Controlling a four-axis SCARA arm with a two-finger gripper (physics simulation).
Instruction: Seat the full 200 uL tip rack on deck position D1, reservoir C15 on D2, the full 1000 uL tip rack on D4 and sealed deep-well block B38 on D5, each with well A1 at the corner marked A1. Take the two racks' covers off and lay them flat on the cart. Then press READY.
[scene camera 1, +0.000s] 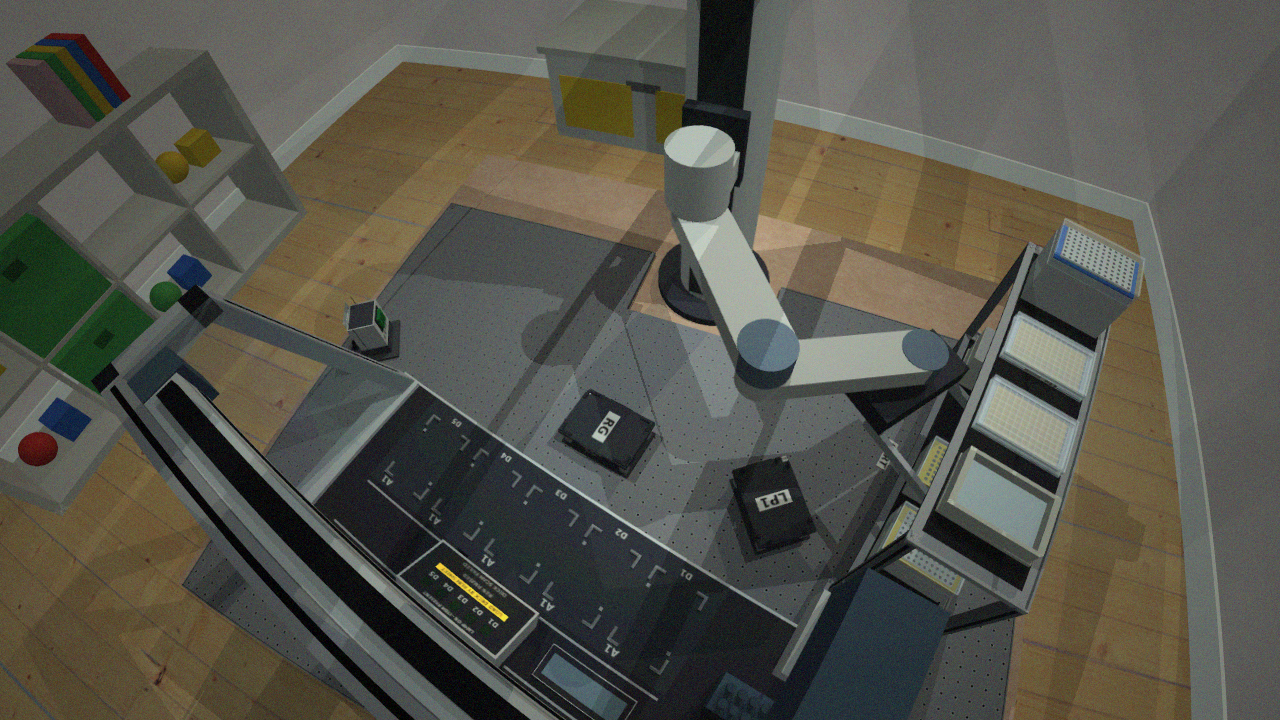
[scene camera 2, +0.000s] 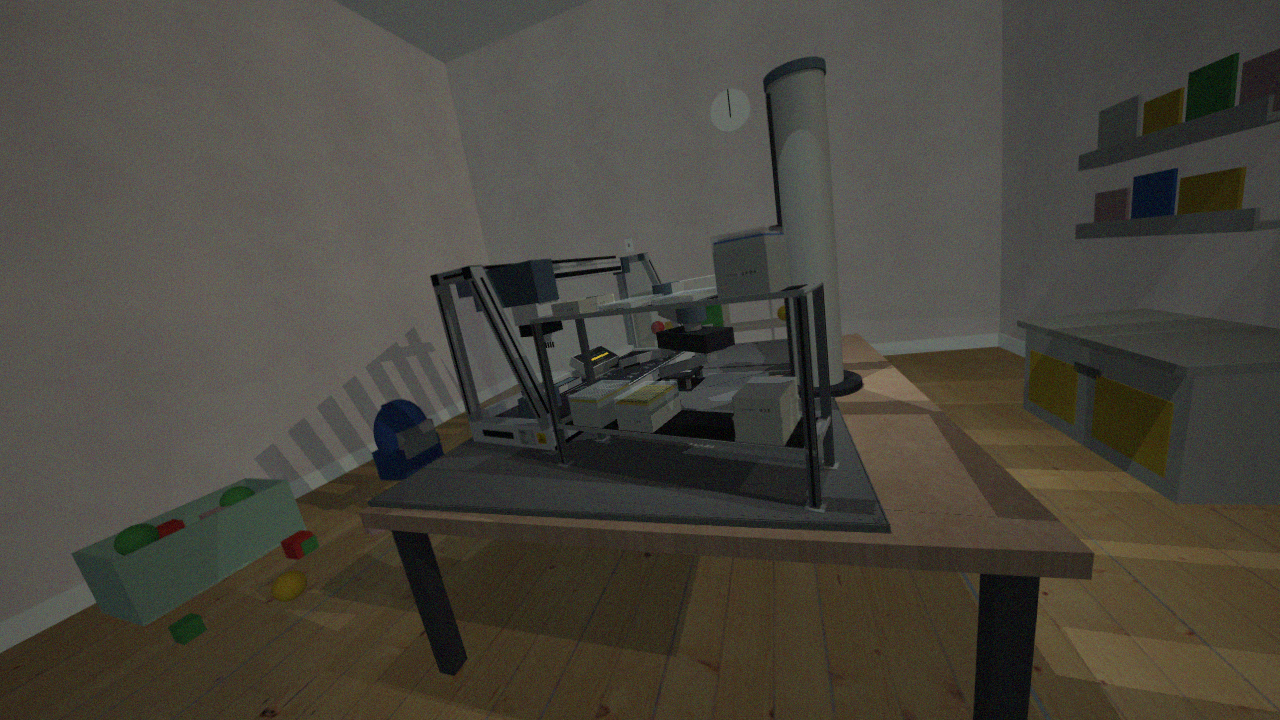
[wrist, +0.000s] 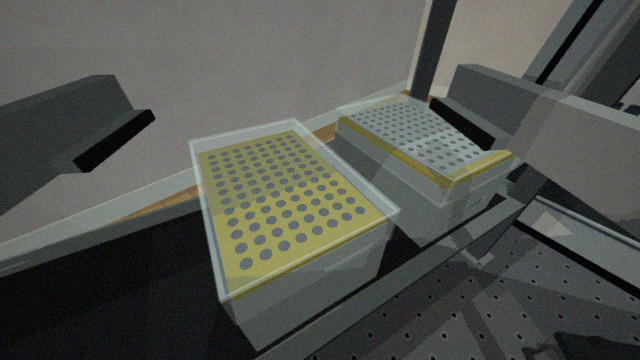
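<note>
My gripper (wrist: 295, 92) (scene camera 2: 687, 374) is open, with nothing between its fingers; it stands beside the cart (scene camera 2: 812, 402) (wrist: 400, 280) near the lower shelf. In the wrist view a covered rack with a yellow top (wrist: 287, 195) (scene camera 2: 648, 407) (scene camera 1: 932, 461) lies below and between the fingers. A second covered yellow rack (wrist: 415, 135) (scene camera 2: 599, 407), pale on top, stands beyond it. On the upper shelf are a tall blue-edged rack (scene camera 1: 1099, 259), two pale-topped plates (scene camera 1: 1049, 353) (scene camera 1: 1024, 420) and an open reservoir (scene camera 1: 998, 505). Their labels are unreadable. The deck (scene camera 1: 537, 528) holds no labware on D1, D2, D4 or D5.
Black pieces marked RG (scene camera 1: 608, 431) and LP1 (scene camera 1: 774, 501) lie between arm and deck. A tall pale box (scene camera 2: 765, 409) stands on the lower shelf's other end. Cart posts and the upper shelf surround the gripper's area. The deck's display panel (scene camera 1: 469, 600) shows a yellow line.
</note>
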